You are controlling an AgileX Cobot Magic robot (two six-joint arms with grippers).
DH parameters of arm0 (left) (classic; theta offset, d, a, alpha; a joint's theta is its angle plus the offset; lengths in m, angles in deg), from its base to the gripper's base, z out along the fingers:
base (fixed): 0 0 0 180
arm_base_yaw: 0 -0.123 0 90
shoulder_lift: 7.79 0 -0.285 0
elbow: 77.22 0 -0.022 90
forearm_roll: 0 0.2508 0 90
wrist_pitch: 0 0 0.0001 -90
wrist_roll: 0 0.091 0 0
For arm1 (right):
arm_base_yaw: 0 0.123 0 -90
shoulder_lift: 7.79 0 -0.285 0
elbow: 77.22 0 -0.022 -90
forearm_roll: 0 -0.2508 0 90
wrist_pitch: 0 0 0.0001 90
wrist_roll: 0 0.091 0 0
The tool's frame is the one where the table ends.
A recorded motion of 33 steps. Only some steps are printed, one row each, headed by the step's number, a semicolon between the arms.
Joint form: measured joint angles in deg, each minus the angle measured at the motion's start. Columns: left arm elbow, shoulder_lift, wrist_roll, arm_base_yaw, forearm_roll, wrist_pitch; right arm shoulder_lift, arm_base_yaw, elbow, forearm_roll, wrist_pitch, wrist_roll.
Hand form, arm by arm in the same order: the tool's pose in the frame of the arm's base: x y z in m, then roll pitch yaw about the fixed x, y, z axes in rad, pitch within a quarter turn. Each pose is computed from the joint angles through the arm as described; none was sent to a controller.
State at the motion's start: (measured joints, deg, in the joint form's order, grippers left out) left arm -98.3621 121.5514 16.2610 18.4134 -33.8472 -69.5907; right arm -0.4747 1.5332 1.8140 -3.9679 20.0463 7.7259
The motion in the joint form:
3: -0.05 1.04 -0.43 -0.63 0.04 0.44; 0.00 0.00 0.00 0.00 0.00 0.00
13: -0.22 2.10 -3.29 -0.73 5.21 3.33; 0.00 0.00 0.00 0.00 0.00 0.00
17: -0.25 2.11 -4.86 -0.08 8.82 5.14; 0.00 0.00 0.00 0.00 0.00 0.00
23: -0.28 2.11 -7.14 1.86 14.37 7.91; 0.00 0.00 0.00 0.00 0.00 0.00
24: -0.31 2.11 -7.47 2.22 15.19 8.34; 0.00 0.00 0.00 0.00 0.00 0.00
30: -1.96 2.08 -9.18 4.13 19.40 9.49; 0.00 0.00 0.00 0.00 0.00 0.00
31: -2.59 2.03 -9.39 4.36 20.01 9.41; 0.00 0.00 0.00 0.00 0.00 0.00
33: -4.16 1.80 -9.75 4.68 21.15 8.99; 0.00 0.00 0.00 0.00 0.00 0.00
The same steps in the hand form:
3: 0.4007 -0.1782 0.2011 -2.5986 0.1168 2.7948; 0.0534 0.0036 0.1715 2.5307 1.2201 2.5523
13: 0.4080 -0.1720 0.1900 -2.6885 0.1184 2.8239; 0.0534 0.0036 0.1715 2.5307 1.2201 2.5523
17: 0.4096 -0.1723 0.1879 -2.7500 0.1355 2.8214; 0.0534 0.0036 0.1715 2.5307 1.2201 2.5523
23: 0.4095 -0.1798 0.1856 -2.8425 0.1676 2.7946; 0.0534 0.0036 0.1715 2.5307 1.2201 2.5523
24: 0.4094 -0.1814 0.1855 -2.8560 0.1737 2.7888; 0.0534 0.0036 0.1715 2.5307 1.2201 2.5523
30: 0.4104 -0.1917 0.1920 -2.9227 0.2152 2.7523; 0.0534 0.0036 0.1715 2.5307 1.2201 2.5523
31: 0.4111 -0.1931 0.1951 -2.9321 0.2250 2.7461; 0.0534 0.0036 0.1715 2.5307 1.2201 2.5523
33: 0.4131 -0.1951 0.2037 -2.9498 0.2480 2.7350; 0.0534 0.0036 0.1715 2.5307 1.2201 2.5523

